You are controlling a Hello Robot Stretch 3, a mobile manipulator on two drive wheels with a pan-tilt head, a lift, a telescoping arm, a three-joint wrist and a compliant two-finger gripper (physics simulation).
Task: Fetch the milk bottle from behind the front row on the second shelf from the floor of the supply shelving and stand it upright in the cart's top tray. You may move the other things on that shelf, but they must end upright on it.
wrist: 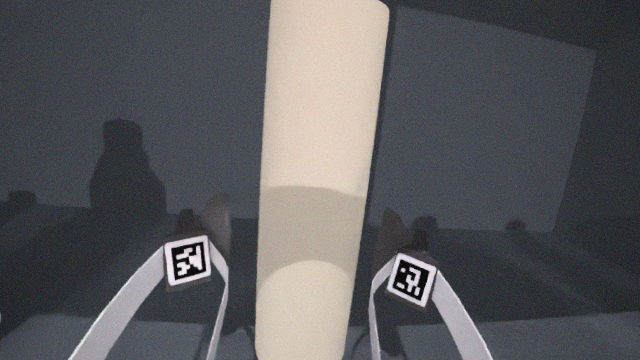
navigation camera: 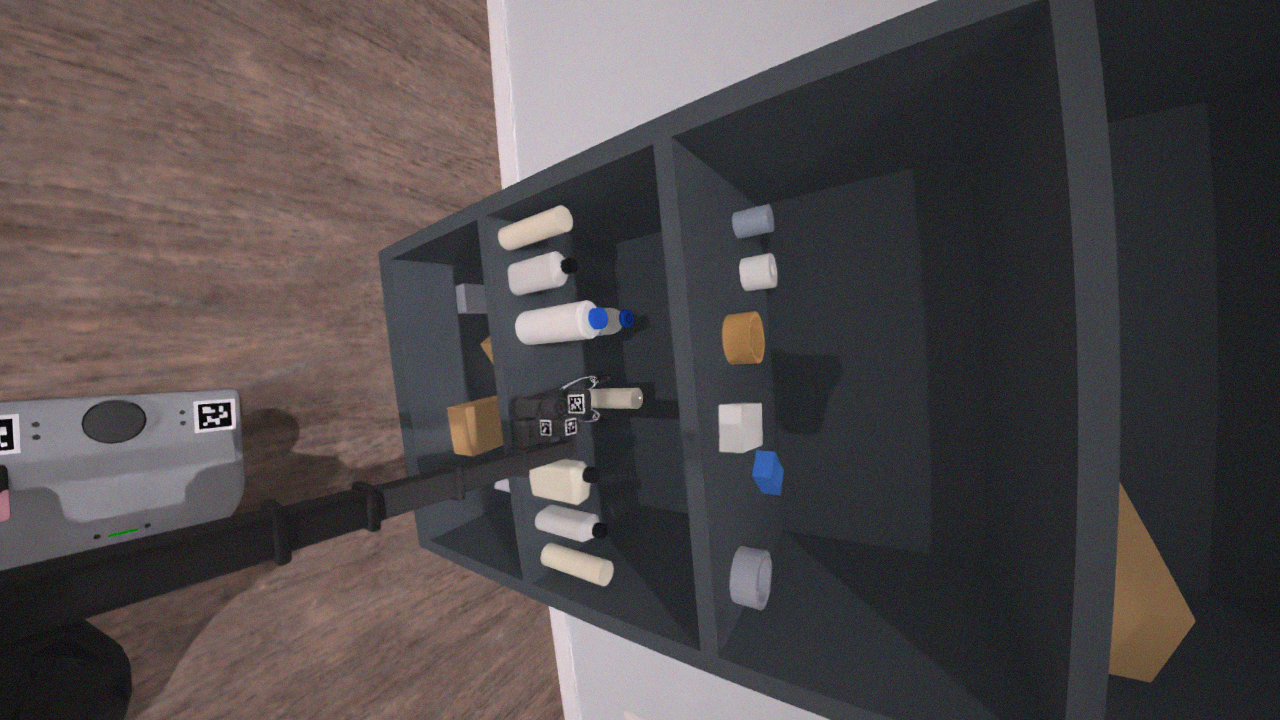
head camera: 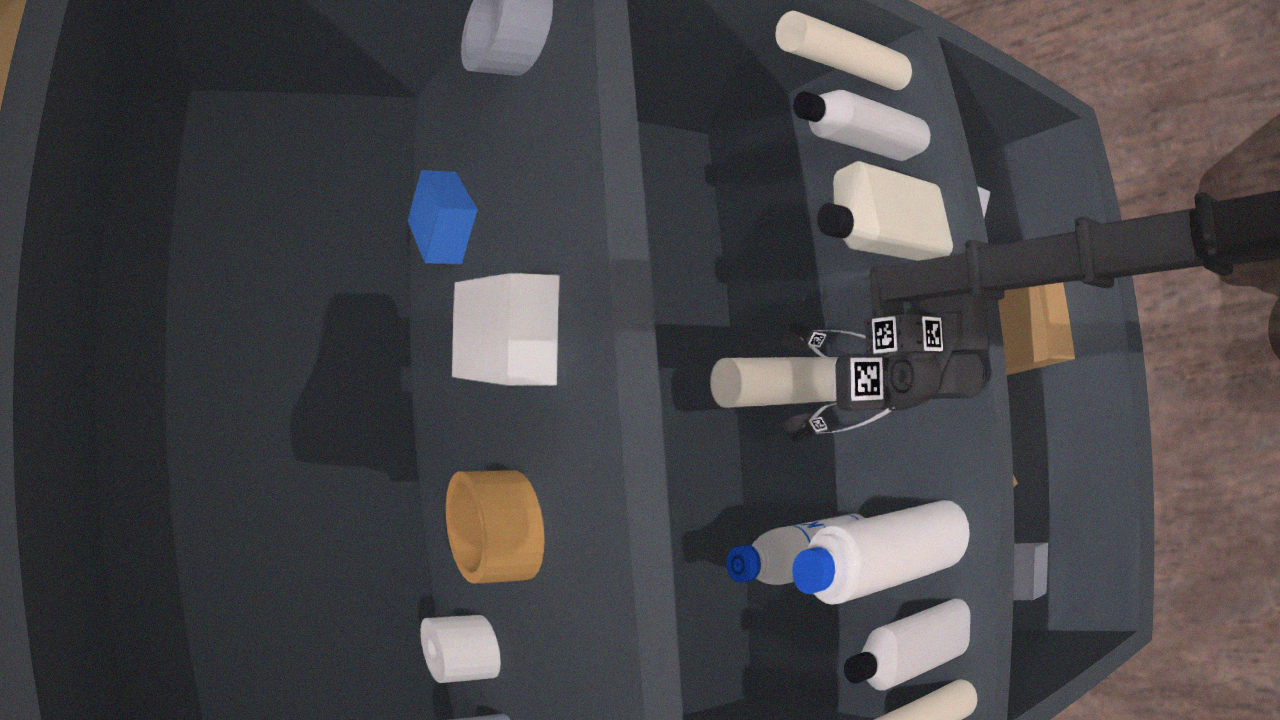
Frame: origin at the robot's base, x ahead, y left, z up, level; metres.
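Where they show: gripper, fingertip midpoint: (wrist: 304,225); robot's base, link origin: (navigation camera: 116,419).
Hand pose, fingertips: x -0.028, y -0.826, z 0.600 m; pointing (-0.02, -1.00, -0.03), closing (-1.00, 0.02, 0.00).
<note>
Each offset is from my fingertips to the centre of the thing.
The milk bottle, apparently the clear one with a blue cap @[dy +0.058, dx +0.193, dz +0.027 m] (head camera: 780,555) (navigation camera: 612,322), stands on the second shelf behind a white bottle with a blue cap @[dy +0.204, dx +0.181, dz +0.044 m] (head camera: 904,550) (navigation camera: 554,323), which partly hides it. My gripper (head camera: 799,381) (navigation camera: 594,399) (wrist: 304,225) is open around a tall cream cylinder @[dy +0.026, dx -0.002, dz +0.023 m] (head camera: 774,382) (navigation camera: 616,398) (wrist: 320,125). In the wrist view a gap shows between each fingertip and the cylinder, which leans slightly there. The gripper body hides its lower part in the head view. The cart does not show.
On the same shelf, a cream jug @[dy +0.200, dx -0.169, dz +0.023 m] (head camera: 895,213) (navigation camera: 559,480), a white black-capped bottle @[dy +0.183, dx -0.274, dz +0.022 m] (head camera: 877,125) (navigation camera: 567,522) and a cream cylinder @[dy +0.183, dx -0.367, dz +0.023 m] (head camera: 845,51) (navigation camera: 577,564) stand to one side. Another black-capped bottle @[dy +0.234, dx +0.292, dz +0.022 m] (head camera: 921,646) (navigation camera: 537,273) stands beyond the blue-capped one. The shelf above holds a white box @[dy +0.134, dx -0.040, dz +0.411 m] (head camera: 505,329) (navigation camera: 740,427).
</note>
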